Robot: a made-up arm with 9 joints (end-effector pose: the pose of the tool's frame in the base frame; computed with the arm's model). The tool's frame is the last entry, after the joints.
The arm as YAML. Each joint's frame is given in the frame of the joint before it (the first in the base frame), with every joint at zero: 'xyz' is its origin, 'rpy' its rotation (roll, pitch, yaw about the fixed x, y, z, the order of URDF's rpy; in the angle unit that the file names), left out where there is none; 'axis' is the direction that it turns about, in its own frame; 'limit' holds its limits. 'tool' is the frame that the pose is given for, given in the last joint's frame.
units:
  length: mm
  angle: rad
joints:
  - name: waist
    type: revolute
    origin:
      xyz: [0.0, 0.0, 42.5]
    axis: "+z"
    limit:
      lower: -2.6
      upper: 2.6
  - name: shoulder
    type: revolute
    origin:
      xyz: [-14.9, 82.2, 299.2]
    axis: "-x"
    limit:
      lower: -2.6
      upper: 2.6
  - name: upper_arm
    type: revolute
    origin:
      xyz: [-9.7, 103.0, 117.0]
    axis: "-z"
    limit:
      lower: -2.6
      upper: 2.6
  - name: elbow
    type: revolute
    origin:
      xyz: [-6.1, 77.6, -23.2]
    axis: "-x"
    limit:
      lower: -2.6
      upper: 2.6
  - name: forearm
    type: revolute
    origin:
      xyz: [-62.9, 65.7, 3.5]
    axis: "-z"
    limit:
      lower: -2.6
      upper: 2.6
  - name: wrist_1
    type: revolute
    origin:
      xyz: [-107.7, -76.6, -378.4]
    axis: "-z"
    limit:
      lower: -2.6
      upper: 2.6
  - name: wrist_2
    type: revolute
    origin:
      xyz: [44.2, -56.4, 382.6]
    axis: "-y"
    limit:
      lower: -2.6
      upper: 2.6
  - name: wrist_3
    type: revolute
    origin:
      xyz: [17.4, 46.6, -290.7]
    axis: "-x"
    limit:
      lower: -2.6
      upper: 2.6
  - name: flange
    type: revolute
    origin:
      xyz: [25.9, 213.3, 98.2]
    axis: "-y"
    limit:
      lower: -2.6
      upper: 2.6
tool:
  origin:
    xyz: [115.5, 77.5, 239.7]
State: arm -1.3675 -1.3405 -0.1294 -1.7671 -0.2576 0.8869 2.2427 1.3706 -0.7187
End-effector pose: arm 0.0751 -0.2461 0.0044 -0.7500 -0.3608 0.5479 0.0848
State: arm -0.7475 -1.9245 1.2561 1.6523 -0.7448 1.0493 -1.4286 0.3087 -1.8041
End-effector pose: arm -0.2040 0.3285 0.7496 -0.1488 -0.7741 -0.3025 0.5359
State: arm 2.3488 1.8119 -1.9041 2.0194 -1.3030 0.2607 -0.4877 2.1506 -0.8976
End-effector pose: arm -0.6332 0.0109 -0.0443 -0.6927 0.1966 0.4280 0.5462
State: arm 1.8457 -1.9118 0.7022 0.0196 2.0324 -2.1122 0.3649 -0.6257 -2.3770
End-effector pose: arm -0.1371 0.4484 0.8244 -0.1232 -0.7131 -0.4818 0.4942
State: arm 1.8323 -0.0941 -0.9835 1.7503 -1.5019 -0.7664 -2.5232 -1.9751 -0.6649
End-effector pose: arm -0.5488 0.0468 0.5191 -0.3217 -0.5677 0.0675 0.7548
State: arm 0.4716 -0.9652 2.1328 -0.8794 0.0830 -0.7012 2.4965 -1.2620 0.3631
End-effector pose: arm -0.1686 0.2531 0.4408 -0.2280 -0.9308 -0.0165 0.2851
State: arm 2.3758 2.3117 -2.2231 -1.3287 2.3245 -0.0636 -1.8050 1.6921 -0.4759
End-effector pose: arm 0.2007 -0.6102 -0.2879 -0.5982 0.3824 -0.6055 0.3597
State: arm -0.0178 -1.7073 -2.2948 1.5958 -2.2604 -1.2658 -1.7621 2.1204 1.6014
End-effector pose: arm -0.7014 0.1963 0.6287 0.3145 -0.8937 -0.1504 0.2824
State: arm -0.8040 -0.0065 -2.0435 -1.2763 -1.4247 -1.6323 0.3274 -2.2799 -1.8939
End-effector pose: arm -0.0093 -0.0938 0.5537 0.6512 0.2936 -0.1375 0.6862
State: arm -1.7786 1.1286 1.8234 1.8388 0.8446 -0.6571 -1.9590 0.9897 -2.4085
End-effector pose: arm 0.2158 -0.3603 -0.4479 -0.6500 0.5544 -0.4174 0.3098
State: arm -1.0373 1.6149 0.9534 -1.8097 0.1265 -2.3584 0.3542 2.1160 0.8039
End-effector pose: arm 0.5063 -0.0503 -0.5540 0.6418 0.5888 -0.4357 0.2269
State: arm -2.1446 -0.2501 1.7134 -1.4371 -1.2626 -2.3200 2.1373 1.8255 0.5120
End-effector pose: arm 0.8239 -0.1319 0.0978 0.7559 0.6350 -0.0431 0.1534
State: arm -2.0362 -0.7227 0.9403 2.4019 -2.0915 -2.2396 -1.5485 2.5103 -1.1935
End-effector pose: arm 0.1181 0.4099 0.1613 -0.4377 -0.5686 -0.1787 0.6732
